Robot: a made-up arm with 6 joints. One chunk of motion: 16 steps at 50 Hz.
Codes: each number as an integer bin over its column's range. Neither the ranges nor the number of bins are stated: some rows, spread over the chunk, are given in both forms.
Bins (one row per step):
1: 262 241 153 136 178 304
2: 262 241 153 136 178 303
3: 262 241 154 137 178 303
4: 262 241 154 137 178 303
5: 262 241 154 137 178 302
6: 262 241 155 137 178 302
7: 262 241 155 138 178 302
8: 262 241 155 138 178 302
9: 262 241 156 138 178 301
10: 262 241 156 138 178 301
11: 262 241 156 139 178 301
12: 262 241 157 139 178 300
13: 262 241 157 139 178 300
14: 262 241 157 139 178 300
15: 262 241 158 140 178 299
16: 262 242 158 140 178 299
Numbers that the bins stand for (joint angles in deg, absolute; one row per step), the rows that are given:
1: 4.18 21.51 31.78 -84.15 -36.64 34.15
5: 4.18 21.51 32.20 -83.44 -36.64 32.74
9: 4.18 21.51 33.03 -82.74 -36.64 32.04
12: 4.18 21.51 33.44 -82.03 -36.64 31.33
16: 4.18 21.84 33.85 -81.33 -36.64 30.63
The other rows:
2: 4.18 21.51 31.78 -84.15 -36.64 33.45
3: 4.18 21.51 32.20 -83.44 -36.64 33.45
4: 4.18 21.51 32.20 -83.44 -36.64 33.45
6: 4.18 21.51 32.61 -83.44 -36.64 32.74
7: 4.18 21.51 32.61 -82.74 -36.64 32.74
8: 4.18 21.51 32.61 -82.74 -36.64 32.74
10: 4.18 21.51 33.03 -82.74 -36.64 32.04
11: 4.18 21.51 33.03 -82.03 -36.64 32.04
13: 4.18 21.51 33.44 -82.03 -36.64 31.33
14: 4.18 21.51 33.44 -82.03 -36.64 31.33
15: 4.18 21.51 33.85 -81.33 -36.64 30.63

